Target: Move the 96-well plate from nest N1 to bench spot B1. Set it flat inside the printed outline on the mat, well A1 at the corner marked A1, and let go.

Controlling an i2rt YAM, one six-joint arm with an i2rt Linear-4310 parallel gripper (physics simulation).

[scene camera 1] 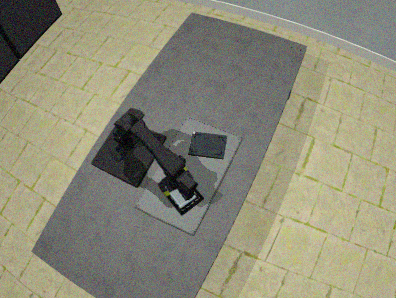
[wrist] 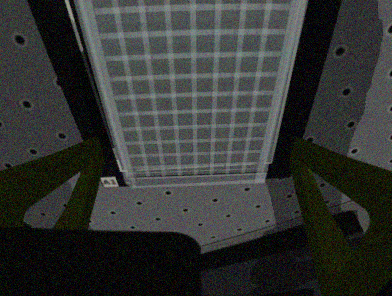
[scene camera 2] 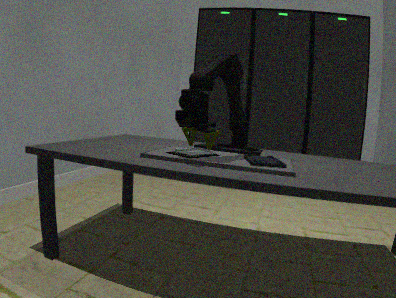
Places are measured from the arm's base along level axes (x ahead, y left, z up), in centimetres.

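Where they show: gripper, between the fingertips: (wrist: 196,148) (scene camera 2: 199,148); arm's base, origin of its link: (scene camera 1: 127,144) (scene camera 2: 237,147).
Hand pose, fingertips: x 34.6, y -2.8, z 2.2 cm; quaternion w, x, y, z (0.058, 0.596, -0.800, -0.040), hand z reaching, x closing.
Each offset is from my fingertips to the centre of the thing. "*": to the spot under its first point. Level surfaces: height alone.
The clear 96-well plate @[dx +2.6, dy -0.7, dz -1.2 cm] (scene camera 1: 180,199) (scene camera 2: 187,150) (wrist: 194,95) lies on the black mat @[dz -1.9 cm] (scene camera 1: 192,208) (wrist: 309,60) with the printed outline. In the wrist view its near end appears to reach past the outline's near line; the far end is cut off. The A1 label @[* dx -2.8, dy +6.7, dz -1.9 cm] (wrist: 109,181) shows at the mat's near left corner; the well lettering is unreadable. My gripper (scene camera 1: 176,181) (scene camera 2: 200,147) (wrist: 196,148) is open, its fingertips low at either side of the plate's near end, apparently apart from it. The dark nest @[dx -1.6, dy +25.2, dz -1.2 cm] (scene camera 1: 207,145) (scene camera 2: 267,161) holds no visible plate.
Mat and nest stand on a light grey perforated board @[* dx +17.8, dy -9.9, dz -2.1 cm] (scene camera 1: 194,227) (scene camera 2: 155,154) on the dark table @[dz -3.4 cm] (scene camera 1: 235,65) (scene camera 2: 85,145). The arm's black base plate (scene camera 1: 135,172) is beside the board. Dark cabinets (scene camera 2: 280,85) stand behind the table.
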